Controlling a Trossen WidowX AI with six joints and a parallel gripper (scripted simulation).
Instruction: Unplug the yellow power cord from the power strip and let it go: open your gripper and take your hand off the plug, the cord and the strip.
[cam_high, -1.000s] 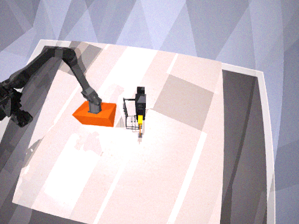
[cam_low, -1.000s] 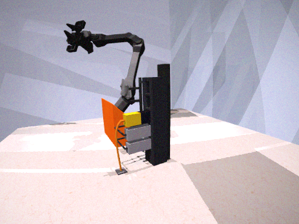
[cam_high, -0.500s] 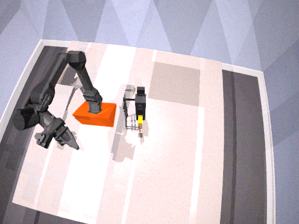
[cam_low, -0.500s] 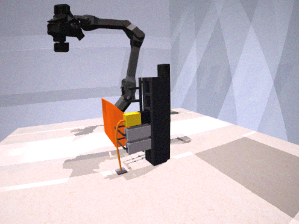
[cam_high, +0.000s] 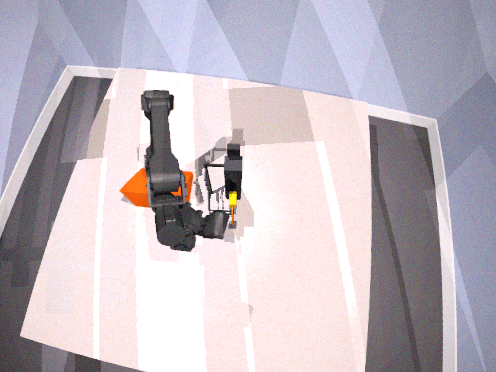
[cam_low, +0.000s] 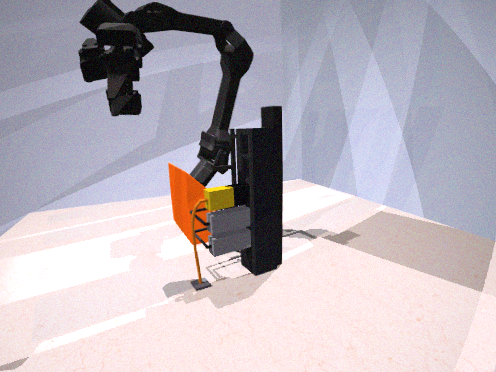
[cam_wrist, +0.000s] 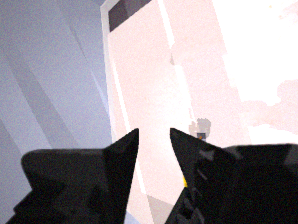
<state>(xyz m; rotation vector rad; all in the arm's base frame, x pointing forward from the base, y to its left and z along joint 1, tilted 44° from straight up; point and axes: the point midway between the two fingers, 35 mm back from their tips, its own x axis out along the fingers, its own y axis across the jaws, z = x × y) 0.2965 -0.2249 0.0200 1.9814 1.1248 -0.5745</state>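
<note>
My gripper tip is now 180 mm to the right of the yellow plug, 160 mm above it and 20 mm past it. The rest, counted from my gripper tip: dark anchor 320 mm below, 120 mm to the left.
</note>
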